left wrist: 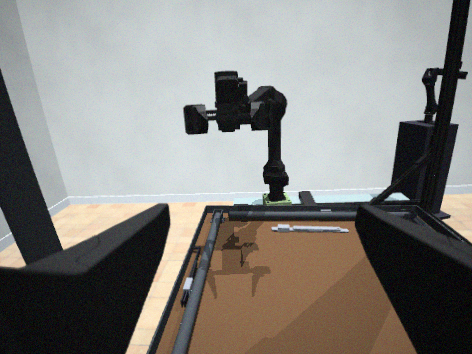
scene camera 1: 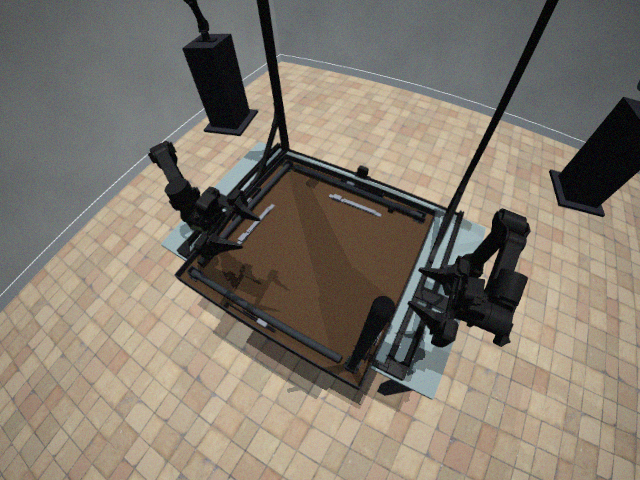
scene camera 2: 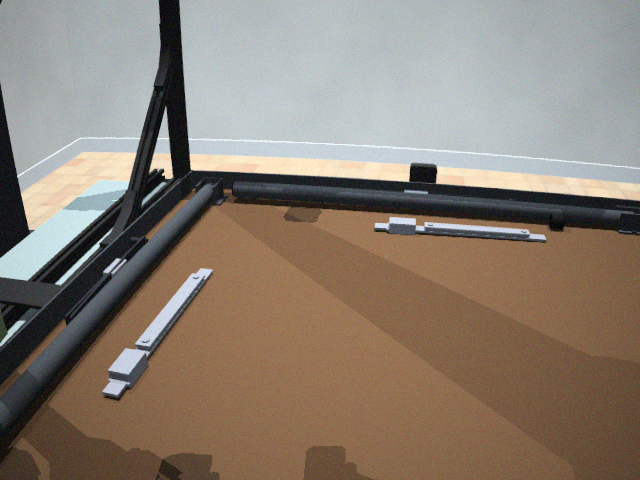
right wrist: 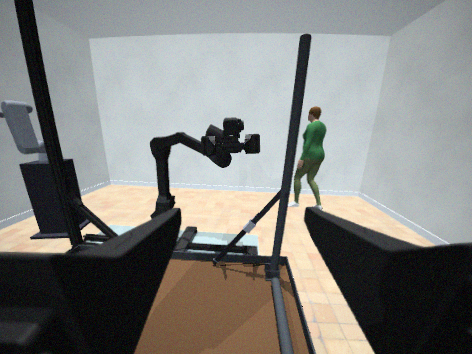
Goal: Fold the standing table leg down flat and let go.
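Observation:
The dark table leg (scene camera 1: 368,333) (right wrist: 293,135) stands upright at a corner of the upturned brown tabletop (scene camera 1: 289,258). It is at the lower right in scene camera 1. In the right wrist view a slanted brace with a pale block (right wrist: 250,226) runs from the frame to the leg. My left gripper (scene camera 1: 415,286) (left wrist: 263,214) is open and empty, to the right of the leg and apart from it. My right gripper (scene camera 1: 250,233) (right wrist: 244,213) is open and empty over the tabletop's left side. The standing leg does not show in scene camera 2.
Folded legs lie along the other sides, one at the lower left (scene camera 1: 263,310) and one at the back (scene camera 2: 330,196). Pale metal strips (scene camera 2: 173,310) (scene camera 2: 465,229) lie on the tabletop. Tall black posts (scene camera 1: 271,77) (scene camera 1: 506,98) rise beside it. A person in green (right wrist: 315,140) stands beyond.

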